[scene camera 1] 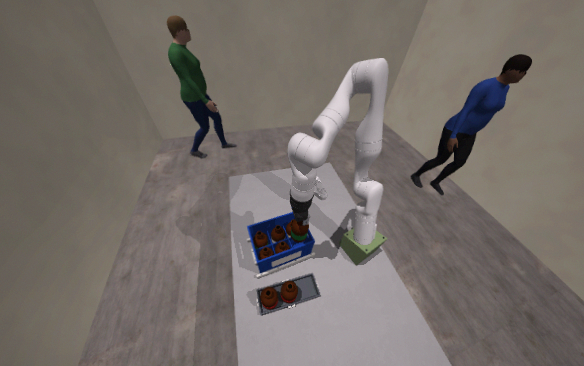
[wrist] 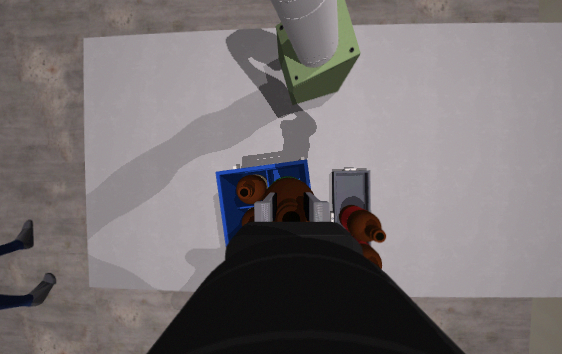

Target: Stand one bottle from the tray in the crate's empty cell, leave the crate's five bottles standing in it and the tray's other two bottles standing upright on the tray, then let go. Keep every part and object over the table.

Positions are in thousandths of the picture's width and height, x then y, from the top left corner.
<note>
I see my gripper (wrist: 517, 572) and a brown bottle (wrist: 517, 589).
</note>
